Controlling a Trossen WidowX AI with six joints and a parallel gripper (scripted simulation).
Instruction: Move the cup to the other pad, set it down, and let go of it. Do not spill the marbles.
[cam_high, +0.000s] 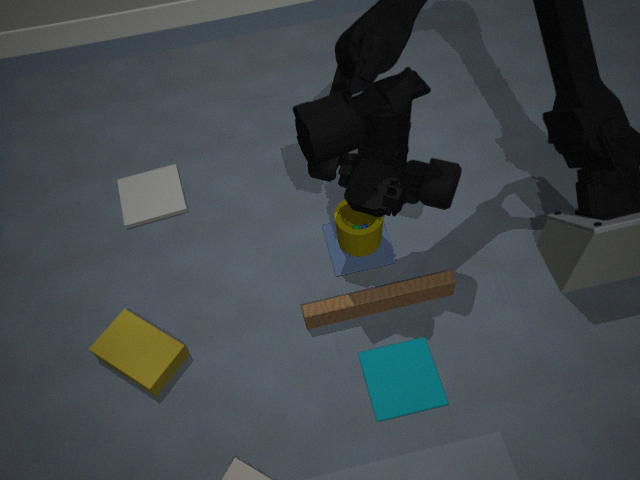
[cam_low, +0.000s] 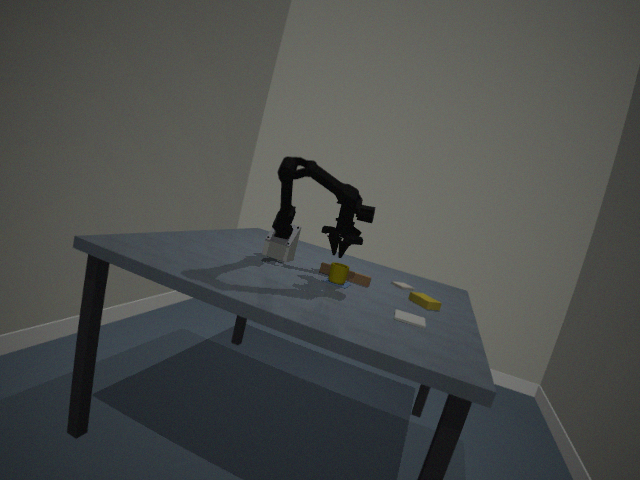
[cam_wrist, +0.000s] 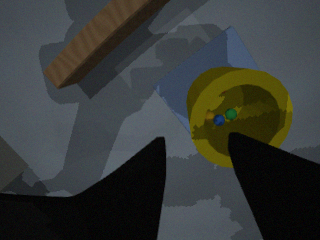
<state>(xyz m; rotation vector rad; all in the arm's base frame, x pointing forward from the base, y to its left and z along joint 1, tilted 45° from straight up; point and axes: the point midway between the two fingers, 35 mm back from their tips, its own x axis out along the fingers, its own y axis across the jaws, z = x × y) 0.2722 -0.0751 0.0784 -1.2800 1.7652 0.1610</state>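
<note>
Now: gripper tip 2 cm short of the yellow cup, 2 cm to the left of it and 6 cm above it. Also, from my gripper tip: pale blue pad: 3 cm ahead, 2 cm to the right, 11 cm below; teal pad: 4 cm ahead, 20 cm to the left, 11 cm below; wooden bar: 3 cm ahead, 9 cm to the left, 9 cm below.
</note>
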